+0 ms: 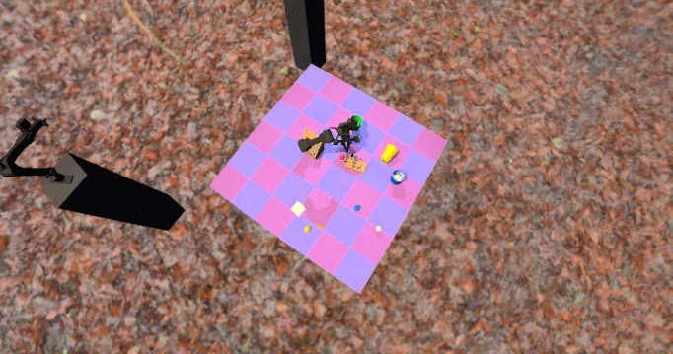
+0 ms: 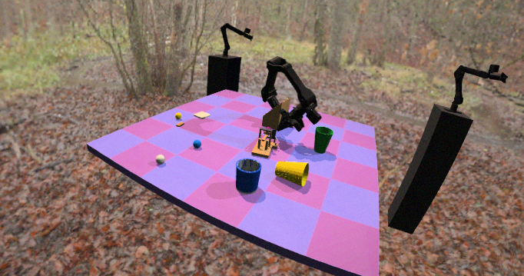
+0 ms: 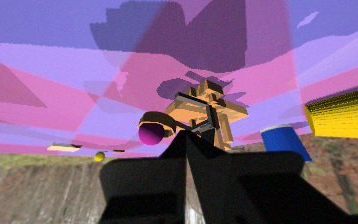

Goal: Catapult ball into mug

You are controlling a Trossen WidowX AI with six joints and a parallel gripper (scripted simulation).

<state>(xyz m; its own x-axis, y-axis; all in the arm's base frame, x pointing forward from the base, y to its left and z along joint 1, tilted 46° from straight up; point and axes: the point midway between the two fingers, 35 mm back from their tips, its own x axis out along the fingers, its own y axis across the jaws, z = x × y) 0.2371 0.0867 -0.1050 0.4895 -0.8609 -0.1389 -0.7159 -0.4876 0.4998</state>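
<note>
Now: the small ball 5 cm to the right of my gripper tip and 1 cm below it. From my gripper tip the other things lie so: green cup 8 cm behind, 22 cm to the left, 4 cm below; then blue mug 39 cm ahead, 6 cm to the left, 5 cm below; then wooden catapult 6 cm ahead, 2 cm to the right, 2 cm below.
</note>
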